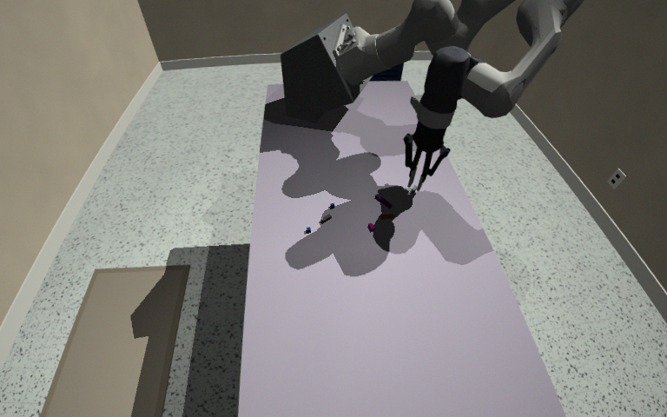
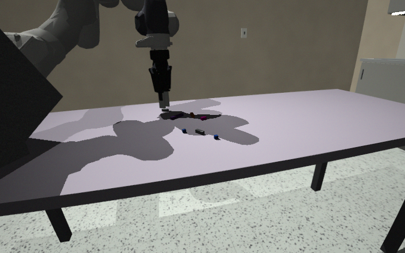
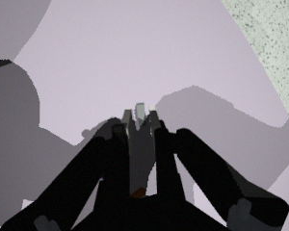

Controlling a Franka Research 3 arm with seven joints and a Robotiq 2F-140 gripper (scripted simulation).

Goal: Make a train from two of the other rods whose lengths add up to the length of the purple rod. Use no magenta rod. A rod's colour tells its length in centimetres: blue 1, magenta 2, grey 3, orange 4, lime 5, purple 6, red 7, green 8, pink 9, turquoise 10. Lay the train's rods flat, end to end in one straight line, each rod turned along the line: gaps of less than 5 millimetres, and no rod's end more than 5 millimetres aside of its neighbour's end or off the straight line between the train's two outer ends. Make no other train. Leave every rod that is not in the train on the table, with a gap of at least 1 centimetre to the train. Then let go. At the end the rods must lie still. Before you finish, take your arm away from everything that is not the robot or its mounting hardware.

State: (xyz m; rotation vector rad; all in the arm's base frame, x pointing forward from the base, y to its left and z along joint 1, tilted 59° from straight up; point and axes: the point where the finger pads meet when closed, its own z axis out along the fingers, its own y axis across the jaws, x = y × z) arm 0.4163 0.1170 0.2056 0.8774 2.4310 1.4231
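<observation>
Now: hand 10 cm to the left of the purple rod, 6 cm short of it and 5 cm above it. Round my hand: orange rod: 12 cm ahead, 9 cm to the right, 5 cm below; then magenta rod: 16 cm ahead, 13 cm to the right, 5 cm below.
</observation>
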